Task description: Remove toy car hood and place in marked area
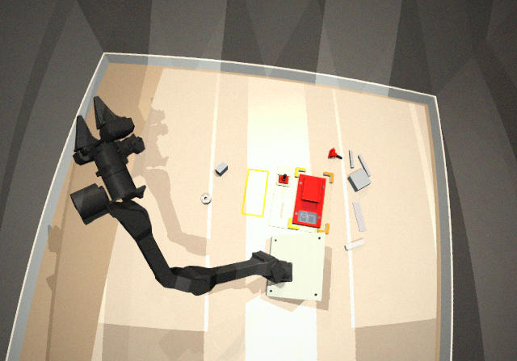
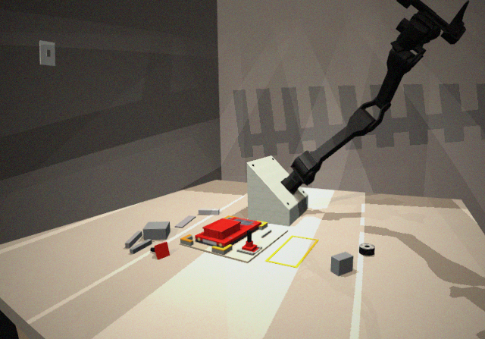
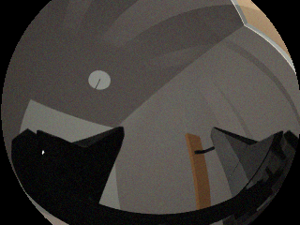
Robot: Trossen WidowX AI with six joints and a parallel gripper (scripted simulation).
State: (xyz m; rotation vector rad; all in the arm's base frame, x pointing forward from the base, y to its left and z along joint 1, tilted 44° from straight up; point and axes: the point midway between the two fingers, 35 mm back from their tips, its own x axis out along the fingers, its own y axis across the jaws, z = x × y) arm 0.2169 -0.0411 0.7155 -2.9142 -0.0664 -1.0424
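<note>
My gripper tip is now 40 mm short of the red hood, 590 mm to the left of it and 610 mm above it. Round my gripper tip: red lever post (90 mm ahead, 490 mm to the right, 610 mm below); black ring (10 mm behind, 190 mm to the right, 640 mm below); small red piece (210 mm ahead, 690 mm to the right, 630 mm below).
</note>
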